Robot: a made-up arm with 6 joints.
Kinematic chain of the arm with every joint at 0, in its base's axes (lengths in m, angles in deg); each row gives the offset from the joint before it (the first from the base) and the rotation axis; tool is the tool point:
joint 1: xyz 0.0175 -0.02 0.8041 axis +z
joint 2: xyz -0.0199 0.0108 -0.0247 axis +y
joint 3: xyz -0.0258 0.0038 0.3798 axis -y
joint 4: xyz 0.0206 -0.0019 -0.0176 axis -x
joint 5: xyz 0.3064 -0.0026 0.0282 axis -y
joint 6: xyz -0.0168 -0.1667 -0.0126 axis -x
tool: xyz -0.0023 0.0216 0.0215
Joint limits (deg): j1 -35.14..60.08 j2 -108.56..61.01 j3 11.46..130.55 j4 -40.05..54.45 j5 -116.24..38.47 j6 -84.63..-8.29
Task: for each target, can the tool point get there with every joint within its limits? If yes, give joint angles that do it. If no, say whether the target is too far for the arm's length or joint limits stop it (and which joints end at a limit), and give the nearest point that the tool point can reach.
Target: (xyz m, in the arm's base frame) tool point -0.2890 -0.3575 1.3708
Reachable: yes | joints 25.39 -35.37 82.95 -10.09 -74.94 -65.82
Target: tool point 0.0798 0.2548 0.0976
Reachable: no: joint limits stop it (at a limit: joint 1, joint 2, joint 3, joint 4) | nearest point -0.3397 0.1726 0.2718 | short by 0.462 m
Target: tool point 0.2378 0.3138 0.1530
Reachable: no: joint limits stop it (at a limit: joint 1, joint 2, joint 3, joint 4, joint 5) | nearest point 0.3695 0.2951 0.6526 | short by 0.517 m
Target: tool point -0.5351 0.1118 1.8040
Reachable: no: too far | nearest point -0.3526 0.0683 1.4531 | short by 0.398 m
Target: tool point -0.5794 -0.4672 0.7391
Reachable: yes | joints 28.35 -83.74 84.32 33.34 -30.61 -67.36
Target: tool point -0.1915 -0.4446 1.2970
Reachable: yes | joints 43.86 -25.00 116.20 -4.75 17.75 -49.01
